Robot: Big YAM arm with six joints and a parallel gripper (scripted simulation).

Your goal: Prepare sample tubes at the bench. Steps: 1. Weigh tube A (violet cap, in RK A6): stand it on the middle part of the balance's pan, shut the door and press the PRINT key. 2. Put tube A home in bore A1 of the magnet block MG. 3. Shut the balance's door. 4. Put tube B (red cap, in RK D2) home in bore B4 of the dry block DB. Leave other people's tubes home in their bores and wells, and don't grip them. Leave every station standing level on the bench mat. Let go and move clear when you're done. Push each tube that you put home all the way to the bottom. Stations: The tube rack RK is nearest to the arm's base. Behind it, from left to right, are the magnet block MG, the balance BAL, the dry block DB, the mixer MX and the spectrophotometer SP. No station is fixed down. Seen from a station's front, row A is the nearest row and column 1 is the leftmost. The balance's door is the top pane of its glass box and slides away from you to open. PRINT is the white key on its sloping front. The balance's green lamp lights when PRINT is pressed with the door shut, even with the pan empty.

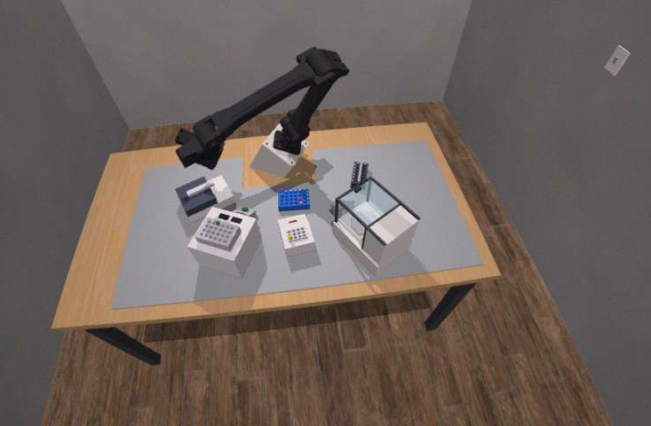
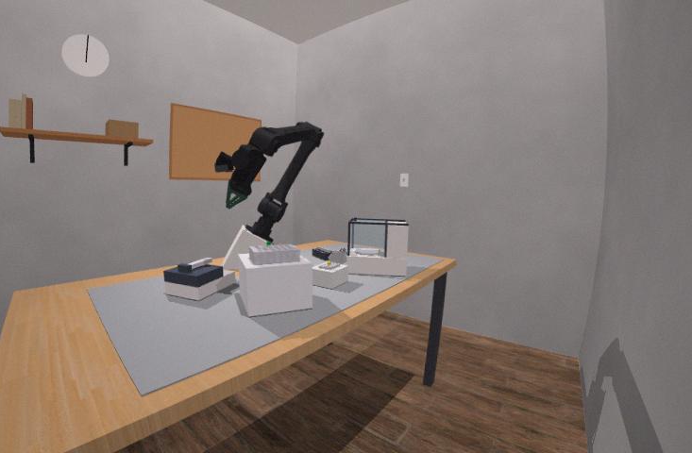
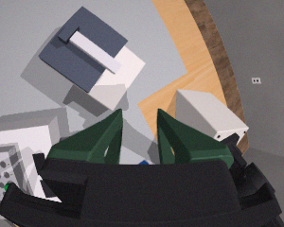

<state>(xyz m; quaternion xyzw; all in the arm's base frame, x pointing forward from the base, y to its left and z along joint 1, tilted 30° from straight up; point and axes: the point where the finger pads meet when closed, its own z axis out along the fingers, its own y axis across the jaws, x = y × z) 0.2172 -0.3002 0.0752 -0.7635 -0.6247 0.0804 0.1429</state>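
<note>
Now: hand 90 mm short of the balance door, 540 mm to the right of it and 70 mm above it. The rest, counted from my hand: spectrophotometer (30 mm behind, 100 mm to the right, 220 mm below); yellow-capped tube (180 mm ahead, 290 mm to the left, 220 mm below); tube rack (40 mm behind, 270 mm to the left, 270 mm below).
</note>
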